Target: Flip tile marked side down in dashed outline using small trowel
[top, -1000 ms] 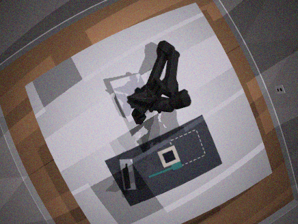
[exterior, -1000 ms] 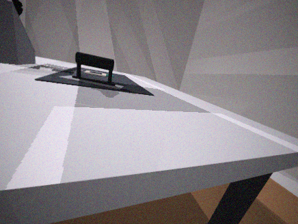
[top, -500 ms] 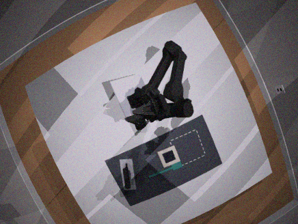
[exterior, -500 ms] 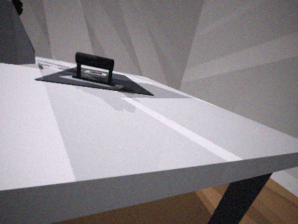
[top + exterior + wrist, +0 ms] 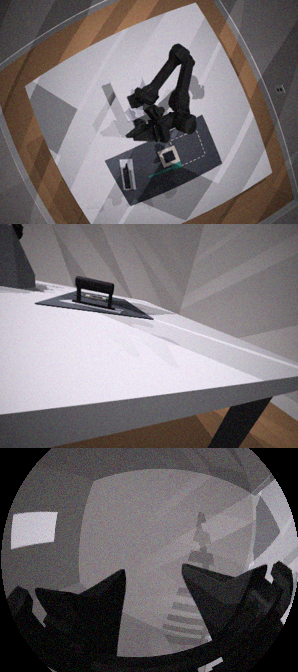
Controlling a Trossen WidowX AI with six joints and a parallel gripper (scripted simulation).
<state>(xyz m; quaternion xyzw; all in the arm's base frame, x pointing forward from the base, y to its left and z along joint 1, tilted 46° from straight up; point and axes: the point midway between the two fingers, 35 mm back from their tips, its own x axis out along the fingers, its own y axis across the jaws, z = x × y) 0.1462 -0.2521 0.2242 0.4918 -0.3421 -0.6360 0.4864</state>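
Right now my gripper tip is 47 cm above the trowel, 26 cm short of it and 18 cm to the left of it. The rest, counted from my gripper tip: tile: 50 cm below, 23 cm ahead, 10 cm to the left; dark mat: 53 cm below, 27 cm ahead, 6 cm to the left.
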